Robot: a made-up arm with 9 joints. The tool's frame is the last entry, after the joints. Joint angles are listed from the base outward. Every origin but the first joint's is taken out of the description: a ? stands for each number. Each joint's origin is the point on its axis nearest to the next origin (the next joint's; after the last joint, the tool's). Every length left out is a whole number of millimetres.
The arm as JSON. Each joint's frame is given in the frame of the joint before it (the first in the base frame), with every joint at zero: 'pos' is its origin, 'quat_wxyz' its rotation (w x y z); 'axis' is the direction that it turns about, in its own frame. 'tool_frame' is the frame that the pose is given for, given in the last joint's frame.
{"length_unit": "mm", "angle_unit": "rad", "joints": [
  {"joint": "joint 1", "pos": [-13.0, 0.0, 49.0], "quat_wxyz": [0.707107, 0.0, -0.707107, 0.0], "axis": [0.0, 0.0, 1.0]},
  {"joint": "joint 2", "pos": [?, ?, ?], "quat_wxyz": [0.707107, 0.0, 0.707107, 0.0], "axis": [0.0, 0.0, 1.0]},
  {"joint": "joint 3", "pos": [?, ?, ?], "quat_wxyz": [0.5, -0.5, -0.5, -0.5], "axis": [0.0, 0.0, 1.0]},
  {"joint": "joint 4", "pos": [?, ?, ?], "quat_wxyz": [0.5, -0.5, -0.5, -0.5], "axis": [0.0, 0.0, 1.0]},
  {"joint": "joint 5", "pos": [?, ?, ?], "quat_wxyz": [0.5, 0.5, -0.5, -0.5], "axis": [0.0, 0.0, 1.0]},
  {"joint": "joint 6", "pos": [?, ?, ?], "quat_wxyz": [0.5, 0.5, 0.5, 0.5], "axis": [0.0, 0.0, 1.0]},
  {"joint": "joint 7", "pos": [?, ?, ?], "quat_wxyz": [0.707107, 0.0, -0.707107, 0.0], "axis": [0.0, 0.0, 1.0]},
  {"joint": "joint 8", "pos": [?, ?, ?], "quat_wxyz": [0.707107, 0.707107, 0.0, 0.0], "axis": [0.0, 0.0, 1.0]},
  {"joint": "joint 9", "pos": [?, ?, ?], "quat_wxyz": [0.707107, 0.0, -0.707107, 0.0], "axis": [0.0, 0.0, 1.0]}
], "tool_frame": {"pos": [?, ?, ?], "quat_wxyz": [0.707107, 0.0, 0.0, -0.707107]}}
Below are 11 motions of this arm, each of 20 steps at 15 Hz.
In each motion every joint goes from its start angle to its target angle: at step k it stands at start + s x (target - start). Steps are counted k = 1, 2, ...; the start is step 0. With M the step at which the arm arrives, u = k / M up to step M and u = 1 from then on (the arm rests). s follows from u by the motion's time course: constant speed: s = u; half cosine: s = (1 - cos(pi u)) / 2; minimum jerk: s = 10 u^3 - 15 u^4 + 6 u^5.
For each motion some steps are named. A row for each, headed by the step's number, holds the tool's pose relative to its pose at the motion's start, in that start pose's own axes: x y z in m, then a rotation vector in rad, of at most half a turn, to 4 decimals.
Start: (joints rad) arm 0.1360 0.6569 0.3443 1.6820 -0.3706 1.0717 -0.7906 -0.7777 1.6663
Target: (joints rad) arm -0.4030 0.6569 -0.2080 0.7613 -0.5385 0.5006 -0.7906 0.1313 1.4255
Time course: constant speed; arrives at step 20
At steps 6, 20:
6: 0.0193 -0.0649 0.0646 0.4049 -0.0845 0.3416
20: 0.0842 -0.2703 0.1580 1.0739 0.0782 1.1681

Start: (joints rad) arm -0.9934 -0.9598 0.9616 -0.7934 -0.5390 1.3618 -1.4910 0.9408 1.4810
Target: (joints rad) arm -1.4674 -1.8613 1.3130 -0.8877 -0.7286 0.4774 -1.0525 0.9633 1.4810
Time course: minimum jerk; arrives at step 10
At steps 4, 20:
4: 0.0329 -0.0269 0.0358 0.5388 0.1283 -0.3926
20: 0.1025 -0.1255 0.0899 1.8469 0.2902 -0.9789

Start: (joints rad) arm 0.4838 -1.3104 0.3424 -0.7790 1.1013 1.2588 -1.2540 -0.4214 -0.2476
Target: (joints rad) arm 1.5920 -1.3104 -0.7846 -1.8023 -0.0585 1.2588 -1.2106 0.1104 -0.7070
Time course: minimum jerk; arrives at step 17
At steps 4, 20:
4: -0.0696 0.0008 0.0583 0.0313 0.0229 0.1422
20: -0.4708 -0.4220 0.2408 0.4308 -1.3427 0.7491

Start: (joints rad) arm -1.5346 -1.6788 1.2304 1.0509 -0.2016 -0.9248 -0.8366 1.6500 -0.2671
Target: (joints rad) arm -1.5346 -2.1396 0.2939 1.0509 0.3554 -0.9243 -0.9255 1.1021 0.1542
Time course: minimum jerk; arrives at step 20
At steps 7, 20:
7: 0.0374 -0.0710 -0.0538 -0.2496 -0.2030 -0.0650
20: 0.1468 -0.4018 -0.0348 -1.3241 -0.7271 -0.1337

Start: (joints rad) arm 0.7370 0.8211 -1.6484 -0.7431 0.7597 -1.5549 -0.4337 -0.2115 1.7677
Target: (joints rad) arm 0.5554 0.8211 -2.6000 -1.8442 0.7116 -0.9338 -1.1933 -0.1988 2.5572
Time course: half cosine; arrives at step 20
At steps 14, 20:
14: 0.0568 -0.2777 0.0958 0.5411 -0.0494 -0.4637
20: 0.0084 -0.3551 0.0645 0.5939 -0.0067 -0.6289

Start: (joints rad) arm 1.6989 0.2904 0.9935 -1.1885 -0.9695 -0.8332 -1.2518 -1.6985 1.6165
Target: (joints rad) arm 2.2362 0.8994 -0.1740 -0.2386 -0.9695 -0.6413 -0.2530 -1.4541 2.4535
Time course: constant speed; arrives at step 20
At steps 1, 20:
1: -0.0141 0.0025 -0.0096 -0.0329 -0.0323 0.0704
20: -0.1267 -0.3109 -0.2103 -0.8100 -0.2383 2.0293

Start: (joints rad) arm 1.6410 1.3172 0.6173 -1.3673 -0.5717 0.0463 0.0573 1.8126 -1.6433
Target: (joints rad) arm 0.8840 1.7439 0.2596 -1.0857 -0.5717 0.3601 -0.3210 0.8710 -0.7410
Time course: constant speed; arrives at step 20
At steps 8, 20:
8: -0.1064 -0.0233 0.0437 0.6754 0.3255 0.8125
20: -0.2274 -0.0223 0.0715 2.0942 0.6856 1.4442

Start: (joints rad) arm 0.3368 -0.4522 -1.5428 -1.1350 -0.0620 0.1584 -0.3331 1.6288 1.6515
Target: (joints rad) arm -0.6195 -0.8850 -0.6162 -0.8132 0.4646 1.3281 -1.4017 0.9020 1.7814
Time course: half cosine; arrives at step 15
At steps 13, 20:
13: -0.0403 -0.2094 0.2178 -0.4420 -1.0702 0.2872
20: -0.0414 -0.2301 0.2213 -0.4843 -1.1192 0.2451

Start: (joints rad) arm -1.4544 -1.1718 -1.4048 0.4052 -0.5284 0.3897 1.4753 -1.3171 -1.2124
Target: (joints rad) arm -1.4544 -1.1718 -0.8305 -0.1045 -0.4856 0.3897 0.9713 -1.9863 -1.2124
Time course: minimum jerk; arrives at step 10
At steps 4, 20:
4: 0.0456 -0.0405 0.0838 0.0890 0.0514 0.0154
20: 0.1993 -0.0717 0.1983 0.3174 0.1126 0.0504

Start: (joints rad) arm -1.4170 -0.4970 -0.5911 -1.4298 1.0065 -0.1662 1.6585 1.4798 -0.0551
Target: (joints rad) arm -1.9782 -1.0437 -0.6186 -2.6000 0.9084 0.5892 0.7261 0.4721 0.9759
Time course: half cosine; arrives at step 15
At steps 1, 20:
1: -0.0009 -0.0024 -0.0006 -0.0083 -0.0147 0.0190
20: 0.0090 -0.0363 0.1702 -0.8026 -1.1798 1.8903

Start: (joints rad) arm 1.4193 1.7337 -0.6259 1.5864 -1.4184 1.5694 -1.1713 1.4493 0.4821
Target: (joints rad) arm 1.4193 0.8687 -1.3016 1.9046 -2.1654 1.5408 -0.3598 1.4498 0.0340
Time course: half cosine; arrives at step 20
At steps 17, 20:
17: 0.2261 0.1261 -0.0229 -0.4059 -0.7317 -1.4177
20: 0.2276 0.1272 -0.0156 -0.3763 -0.8061 -1.5101

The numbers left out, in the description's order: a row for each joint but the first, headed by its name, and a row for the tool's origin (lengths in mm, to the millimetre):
joint 2: 245.0 67.0 0.0
joint 3: -135.0 -52.0 0.0
joint 4: -40.0 -150.0 0.0
joint 5: -274.0 72.0 0.0
joint 6: 49.0 -8.0 0.0
joint 7: 81.0 20.0 0.0
joint 8: 114.0 -141.0 0.0
joint 9: 23.0 96.0 0.0
tool: 50.0 111.0 0.0

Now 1 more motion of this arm.
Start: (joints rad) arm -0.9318 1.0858 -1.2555 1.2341 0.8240 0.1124 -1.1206 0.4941 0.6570
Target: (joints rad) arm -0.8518 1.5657 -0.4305 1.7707 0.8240 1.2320 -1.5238 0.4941 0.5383
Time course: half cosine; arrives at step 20
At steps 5, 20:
5: 0.0210 0.0247 -0.0232 -0.0579 -0.3188 -0.1709
20: 0.1920 0.0577 -0.0342 -0.9987 -1.9450 -0.9321

